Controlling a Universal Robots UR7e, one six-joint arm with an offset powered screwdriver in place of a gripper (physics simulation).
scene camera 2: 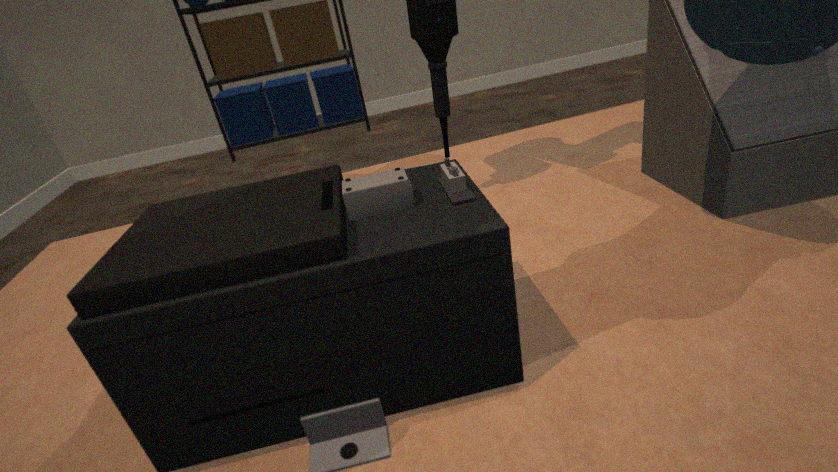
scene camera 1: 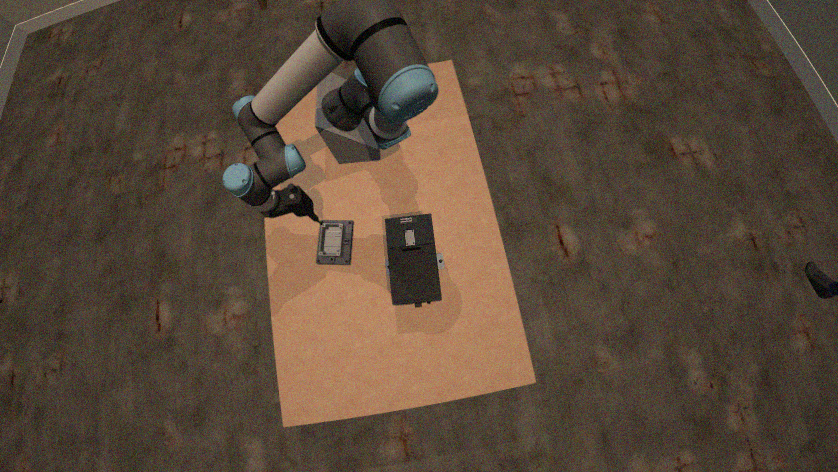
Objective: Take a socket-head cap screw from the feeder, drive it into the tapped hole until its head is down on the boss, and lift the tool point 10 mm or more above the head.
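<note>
The screwdriver (scene camera 1: pixel 320 222) (scene camera 2: pixel 447 155) points down in place of a gripper. In scene camera 1 its thin tip is at the upper left corner of a pale rectangular part (scene camera 1: pixel 333 239), which lies on a dark grey plate (scene camera 1: pixel 341 260). The tapped hole and boss are too small to make out. The black feeder (scene camera 1: pixel 414 275) (scene camera 2: pixel 422 328) stands apart to the right. In scene camera 2 the tip shows beyond the small pale block (scene camera 2: pixel 453 181) on the feeder's end. A tiny light spot shows below the tip there; whether it is a screw on the bit I cannot tell.
A pale block with dark holes (scene camera 1: pixel 409 237) (scene camera 2: pixel 380 192) is on the feeder top. A metal bracket (scene camera 1: pixel 440 256) (scene camera 2: pixel 372 443) sticks out at its side. The arm's grey pedestal (scene camera 1: pixel 353 146) (scene camera 2: pixel 674 123) stands behind. A shelf rack (scene camera 2: pixel 281 69) stands by the wall.
</note>
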